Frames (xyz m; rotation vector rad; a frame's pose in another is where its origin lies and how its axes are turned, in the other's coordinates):
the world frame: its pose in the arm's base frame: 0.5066 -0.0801 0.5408 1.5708 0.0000 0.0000
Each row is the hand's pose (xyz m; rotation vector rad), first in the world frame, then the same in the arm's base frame.
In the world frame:
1: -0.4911 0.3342 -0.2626 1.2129 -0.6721 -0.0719
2: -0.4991 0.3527 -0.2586 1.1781 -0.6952 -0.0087
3: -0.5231 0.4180 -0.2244 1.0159 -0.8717 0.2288
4: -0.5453 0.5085 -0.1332 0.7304 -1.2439 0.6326
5: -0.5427 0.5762 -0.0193 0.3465 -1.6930 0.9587
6: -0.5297 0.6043 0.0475 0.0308 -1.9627 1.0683
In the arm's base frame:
1: 0.0155 0.1825 0.8750 2.6993 -0.5624 -0.6971
2: 0.0075 0.1785 0.8935 2.6604 -0.6395 -0.6557
3: -0.0165 0.1443 0.9588 2.4432 -0.9963 -0.5820
4: -0.0387 0.0531 1.0493 1.9742 -1.6116 -0.5250
5: -0.0361 -0.0608 1.1170 1.3171 -2.1182 -0.5866
6: -0.0231 -0.1276 1.1451 0.8450 -2.2874 -0.6750

